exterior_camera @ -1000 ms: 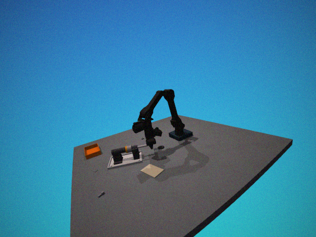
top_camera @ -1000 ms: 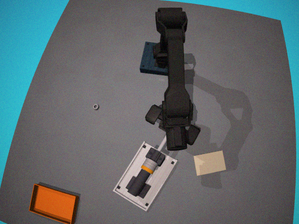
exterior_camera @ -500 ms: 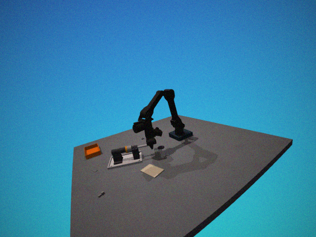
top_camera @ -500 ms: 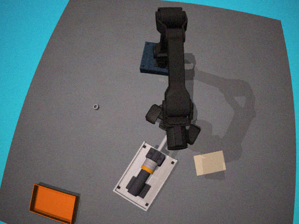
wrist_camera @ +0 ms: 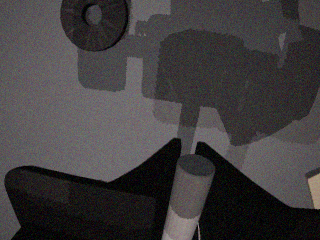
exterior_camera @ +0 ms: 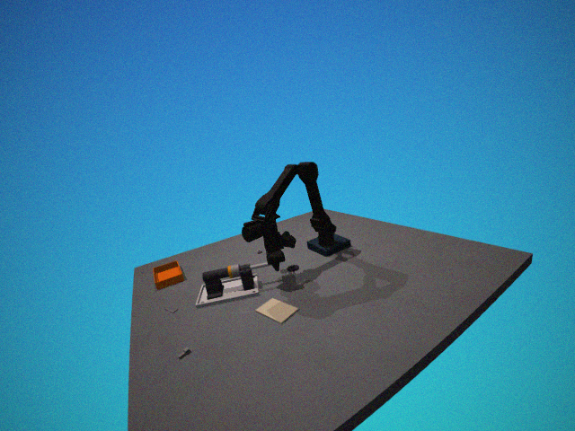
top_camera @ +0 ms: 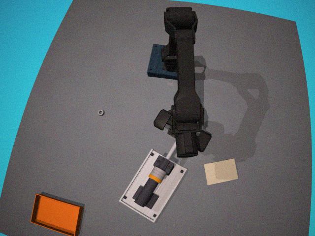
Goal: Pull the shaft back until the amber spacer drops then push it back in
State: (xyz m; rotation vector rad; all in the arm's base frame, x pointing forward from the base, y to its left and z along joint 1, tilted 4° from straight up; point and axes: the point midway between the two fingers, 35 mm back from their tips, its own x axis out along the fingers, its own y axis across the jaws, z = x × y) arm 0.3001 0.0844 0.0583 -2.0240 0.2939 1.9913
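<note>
My gripper tip is now 80 mm short of the shaft, 30 mm to the left of it and 30 mm below it. Round my gripper tip: pad: 100 mm ahead, 170 mm to the left, 40 mm below; grey spacer: 150 mm ahead, 50 mm to the right, 30 mm above; amber spacer: 160 mm ahead, 60 mm to the right, 30 mm above.
</note>
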